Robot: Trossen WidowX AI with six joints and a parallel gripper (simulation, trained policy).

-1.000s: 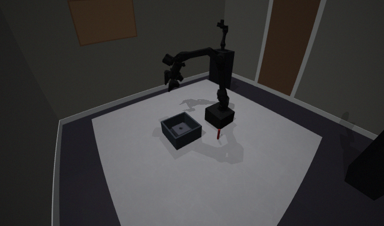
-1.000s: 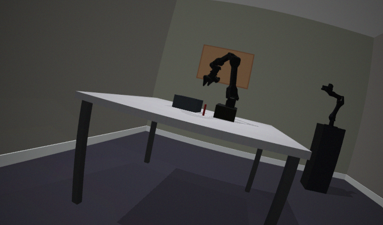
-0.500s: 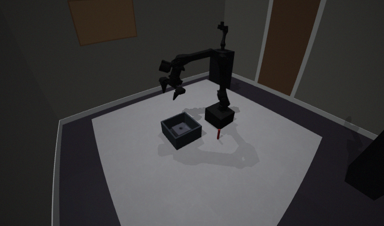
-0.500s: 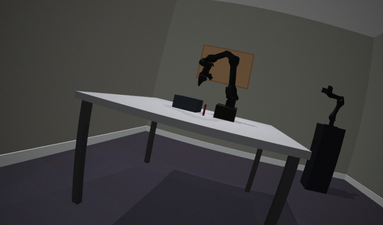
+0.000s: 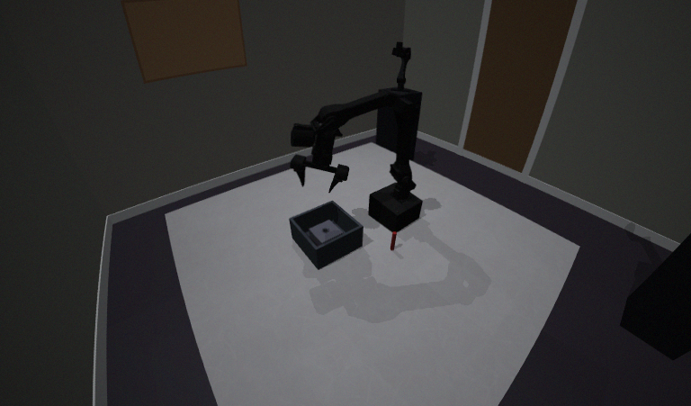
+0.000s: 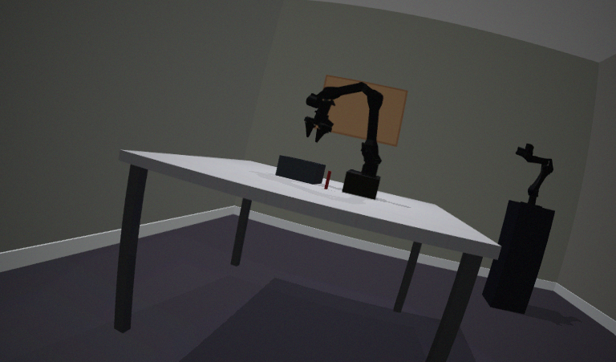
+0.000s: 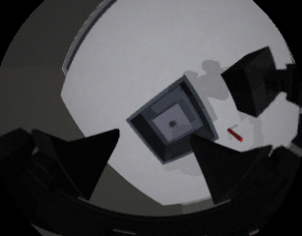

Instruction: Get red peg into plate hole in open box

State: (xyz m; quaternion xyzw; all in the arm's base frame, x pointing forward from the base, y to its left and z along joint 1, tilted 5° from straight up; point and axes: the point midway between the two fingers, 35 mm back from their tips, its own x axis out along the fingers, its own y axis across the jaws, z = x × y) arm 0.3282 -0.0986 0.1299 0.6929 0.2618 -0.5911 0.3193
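My gripper tip is 17 cm past the red peg, 22 cm to the right of it and 17 cm above it. Round my gripper tip: dark box (5 cm to the left, 18 cm below); grey plate (5 cm to the left, 16 cm below).
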